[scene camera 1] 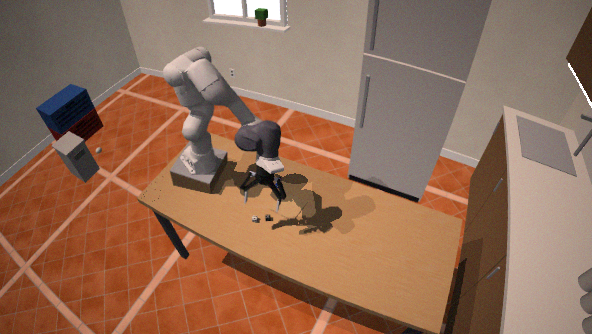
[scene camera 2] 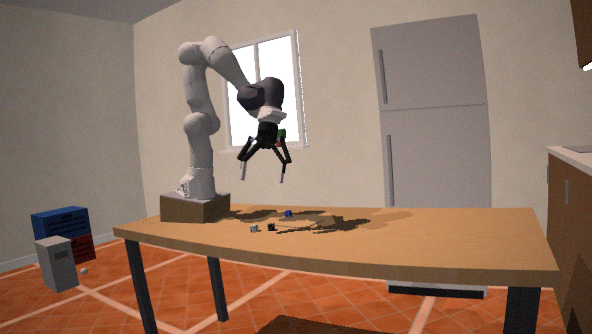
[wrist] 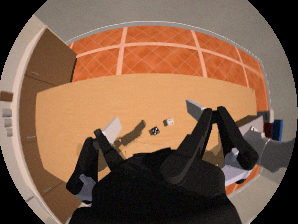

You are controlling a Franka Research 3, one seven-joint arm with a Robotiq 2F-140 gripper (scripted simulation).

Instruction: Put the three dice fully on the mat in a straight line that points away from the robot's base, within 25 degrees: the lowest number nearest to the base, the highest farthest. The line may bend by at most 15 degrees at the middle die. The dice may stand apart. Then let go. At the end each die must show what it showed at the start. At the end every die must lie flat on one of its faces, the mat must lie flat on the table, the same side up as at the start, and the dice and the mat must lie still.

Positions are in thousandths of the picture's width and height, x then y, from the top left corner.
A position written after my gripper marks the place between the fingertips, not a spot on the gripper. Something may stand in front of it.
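My gripper (scene camera 2: 440,543), also (wrist: 512,511).
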